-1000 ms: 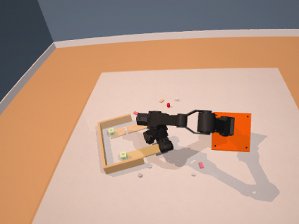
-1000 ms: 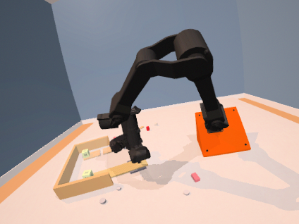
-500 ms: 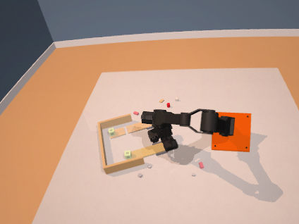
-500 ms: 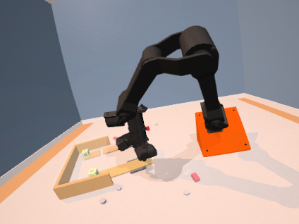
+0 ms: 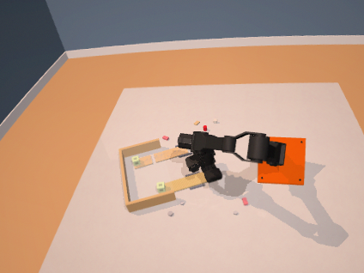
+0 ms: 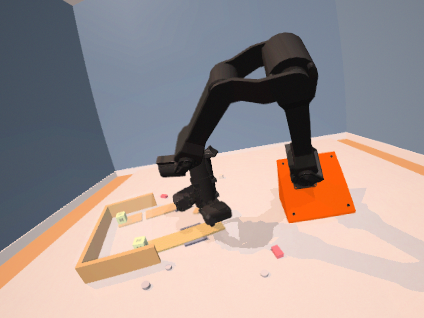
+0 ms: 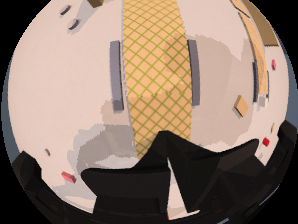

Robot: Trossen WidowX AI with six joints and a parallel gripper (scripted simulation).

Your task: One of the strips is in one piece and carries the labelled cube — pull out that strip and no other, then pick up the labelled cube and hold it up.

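Now: gripper tip 80 mm short of the strip and 40 mm to the right of it.
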